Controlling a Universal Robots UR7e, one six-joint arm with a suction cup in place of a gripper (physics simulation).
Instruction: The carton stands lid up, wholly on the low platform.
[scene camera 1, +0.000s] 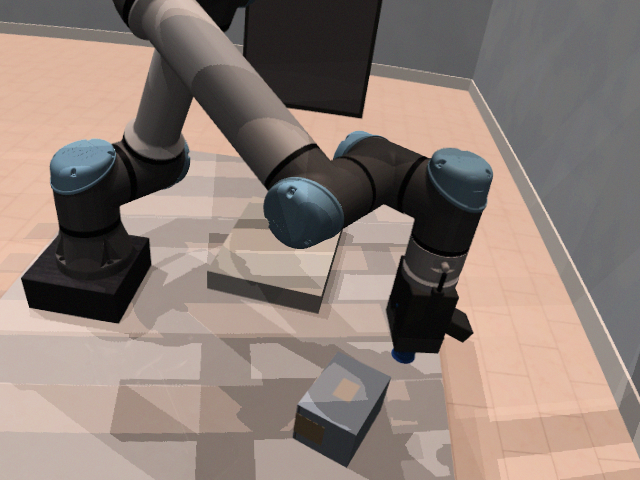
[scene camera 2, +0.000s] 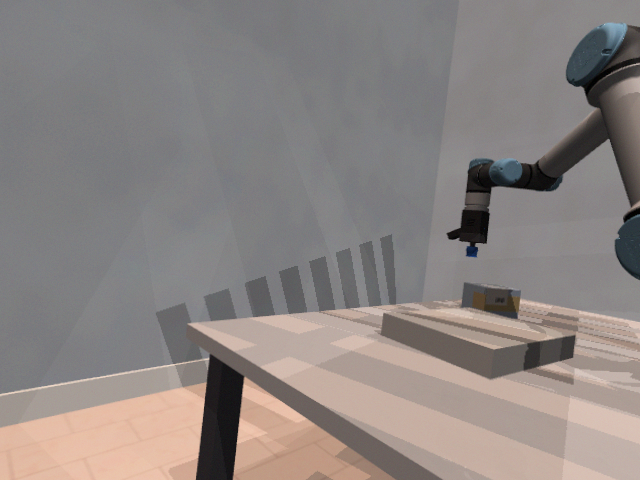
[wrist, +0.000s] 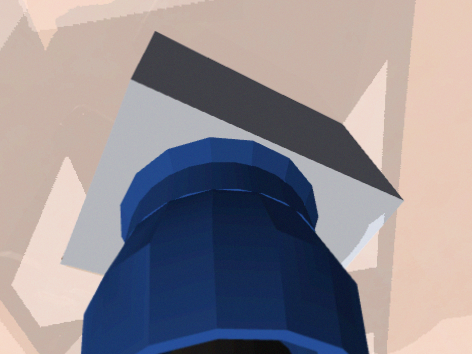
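Pixels of known places: hand at its tool point: (scene camera 1: 403, 354) (scene camera 2: 471, 256) (wrist: 220, 227); arm's base at its link origin: (scene camera 1: 95, 256).
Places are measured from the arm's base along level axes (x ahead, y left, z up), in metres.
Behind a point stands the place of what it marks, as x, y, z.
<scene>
The blue-grey carton (scene camera 1: 330, 410) {0.452, -0.346, 0.015} (scene camera 2: 474, 297) {0.509, -0.248, -0.023} (wrist: 112, 160) {0.523, -0.262, 0.015} rests on the table, apart from the low platform. A small tan square marks its upward face; tan patches show on its sides. Whether that upward face is the lid, I cannot tell. The low platform (scene camera 1: 297, 276) {0.410, 0.015, -0.026} (scene camera 2: 439, 336) {0.395, 0.302, -0.035} is a flat beige block with nothing on it. My gripper, a blue suction cup (scene camera 1: 403, 356) (scene camera 2: 471, 252) (wrist: 219, 155), is open and holds nothing. It hangs above the carton with a visible gap in the scene camera 2 view. In the wrist view it hides the middle of the carton's top.
The black robot base block (scene camera 1: 74, 297) {-0.014, -0.098, -0.024} stands left of the platform. The table (scene camera 1: 155, 361) {0.157, -0.194, -0.074} (scene camera 2: 310, 330) {0.630, 0.383, -0.074} has its right edge near the carton in the scene camera 1 view. A dark panel (scene camera 1: 310, 56) stands on the floor behind. The arm passes over the platform's back part in that view.
</scene>
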